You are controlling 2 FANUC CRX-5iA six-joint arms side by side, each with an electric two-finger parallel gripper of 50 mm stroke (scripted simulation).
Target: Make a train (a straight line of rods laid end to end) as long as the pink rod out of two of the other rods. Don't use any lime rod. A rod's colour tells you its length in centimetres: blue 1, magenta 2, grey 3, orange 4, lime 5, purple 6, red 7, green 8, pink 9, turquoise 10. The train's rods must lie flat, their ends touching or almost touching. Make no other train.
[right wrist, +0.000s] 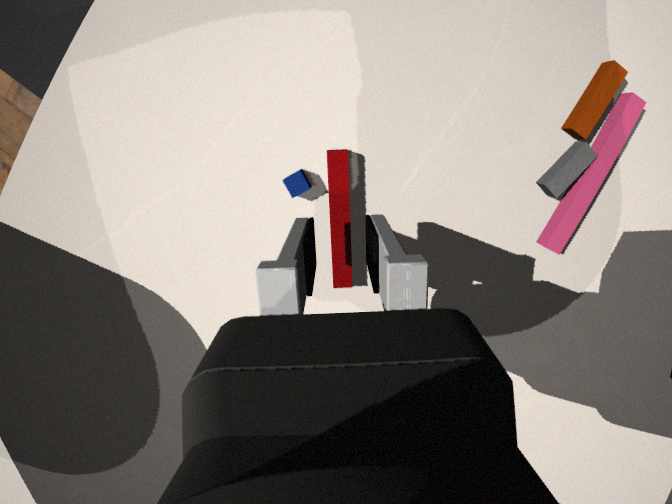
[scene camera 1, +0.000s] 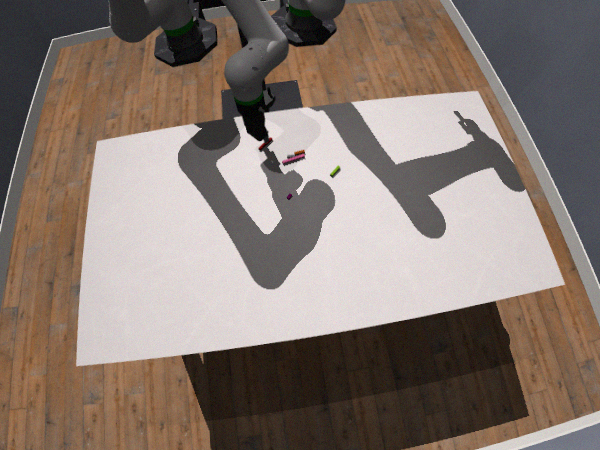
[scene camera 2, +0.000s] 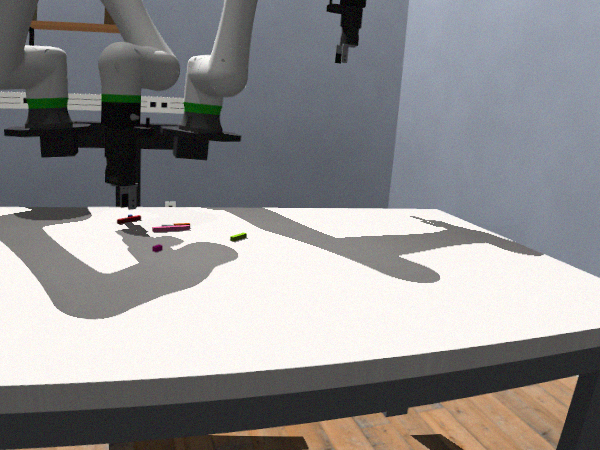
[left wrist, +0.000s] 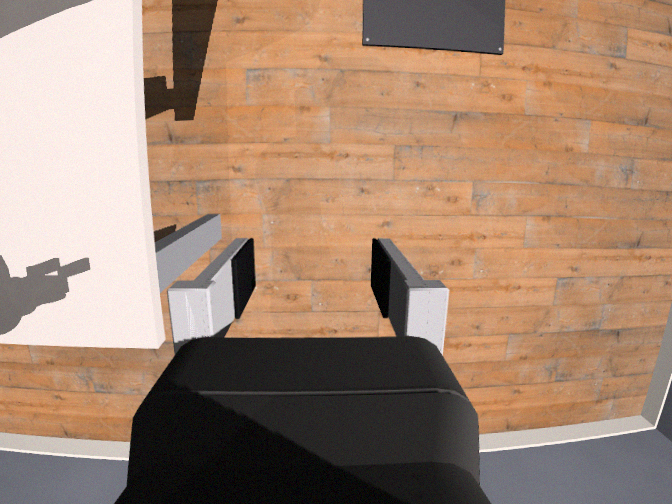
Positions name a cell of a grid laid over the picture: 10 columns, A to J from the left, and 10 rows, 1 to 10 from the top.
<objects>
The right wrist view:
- my right gripper: F5
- red rod: F4
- orange rod: J2
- grey rod: I4
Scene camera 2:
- my left gripper: F2
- my right gripper: C5
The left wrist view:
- my left gripper: E6
</objects>
